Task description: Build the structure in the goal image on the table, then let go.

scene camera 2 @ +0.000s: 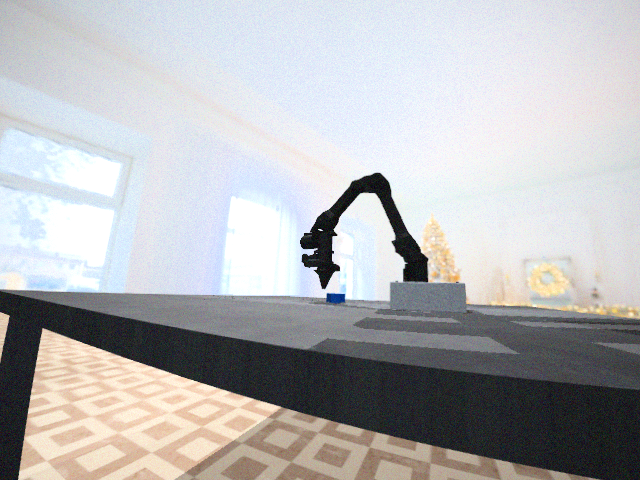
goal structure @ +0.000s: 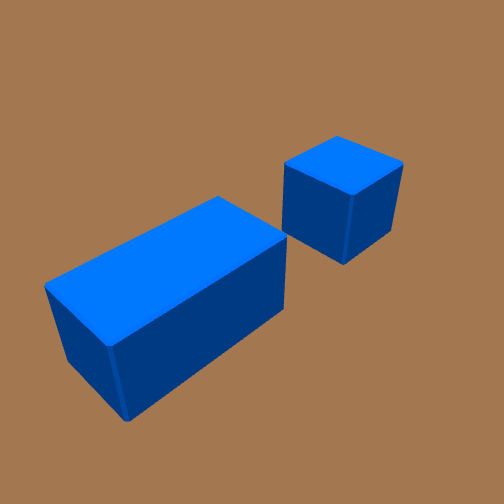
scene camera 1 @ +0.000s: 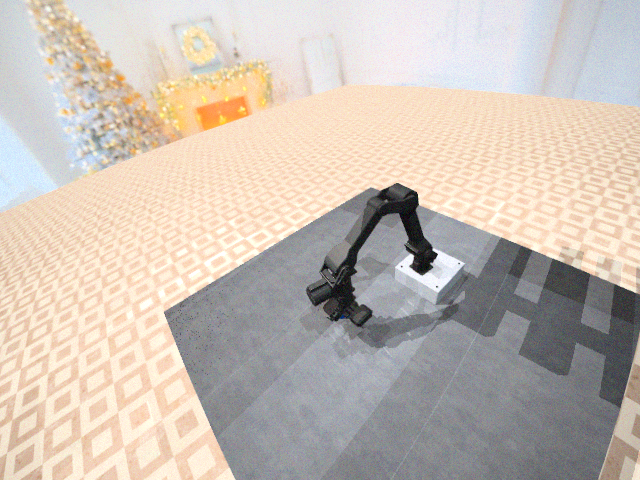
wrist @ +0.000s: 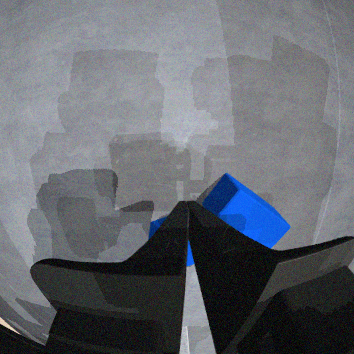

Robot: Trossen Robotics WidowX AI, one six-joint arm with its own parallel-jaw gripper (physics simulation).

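Places are measured from the arm's base along level axes (x ahead, y left, z up), in millimetres.
Where they show: gripper, fingertip midpoint: (scene camera 2: 323,289) (scene camera 1: 346,316) (wrist: 185,208); arm's base at its link origin: (scene camera 2: 416,283) (scene camera 1: 421,267).
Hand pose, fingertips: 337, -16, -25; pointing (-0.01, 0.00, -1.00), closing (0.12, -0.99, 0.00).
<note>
Things, the pixels of their top centre, and the offset from my fingertips, as dx, dy, dz. Level surfaces: height alone.
- blue block at its top centre: (wrist: 254,227) (scene camera 2: 336,293) -22, -57, -14
- low blue shape at its top centre: (scene camera 2: 335,293) -51, -1, -14
- grey table at its surface level: dz -47
A blue block (wrist: 255,217) lies low on the table at the right of the fingers in the wrist view. More blue (wrist: 157,228) shows behind the fingers; whether these parts touch is hidden. In scene camera 2 a low blue shape (scene camera 2: 335,297) sits on the table; in scene camera 1 a sliver of blue (scene camera 1: 342,316) shows under the gripper. My gripper (scene camera 2: 324,287) (wrist: 185,208) is shut with nothing between its fingers. It points down, its tips a little above the table and just left of the blue shape in scene camera 2.
The arm's pale base box (scene camera 1: 436,289) (scene camera 2: 428,297) stands on the grey table (scene camera 1: 289,413) (scene camera 2: 232,322), to the right of the gripper in both scene views. Shadows fall across the table top around the blocks. The table's dark front edge (scene camera 2: 361,379) shows in scene camera 2.
</note>
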